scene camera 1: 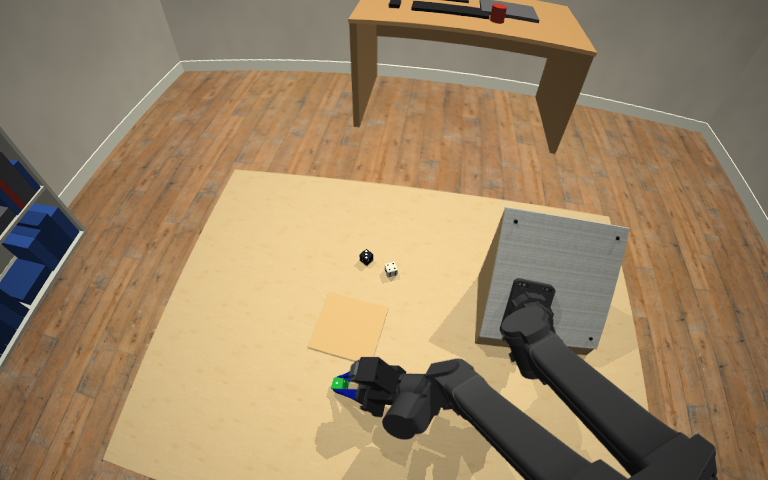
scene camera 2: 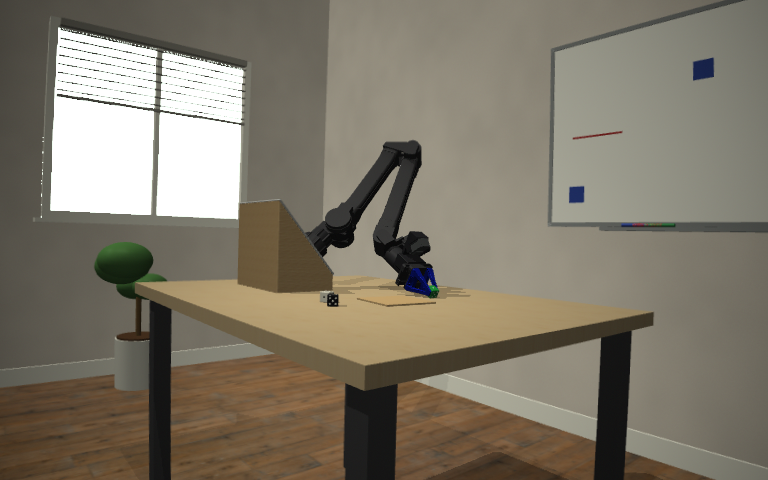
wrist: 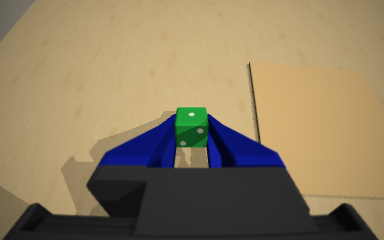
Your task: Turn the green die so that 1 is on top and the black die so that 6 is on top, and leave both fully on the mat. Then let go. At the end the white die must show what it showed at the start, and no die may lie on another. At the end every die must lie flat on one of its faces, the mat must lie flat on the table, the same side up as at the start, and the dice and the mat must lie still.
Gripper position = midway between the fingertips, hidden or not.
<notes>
In view: the gripper [scene camera 2: 434, 293], a tan mat [scene camera 1: 349, 328] and a green die [wrist: 191, 125].
The tan mat shows as well in the wrist view [wrist: 317, 119]. The gripper also shows in scene camera 1 [scene camera 1: 336, 384] and in the wrist view [wrist: 191, 120].
</notes>
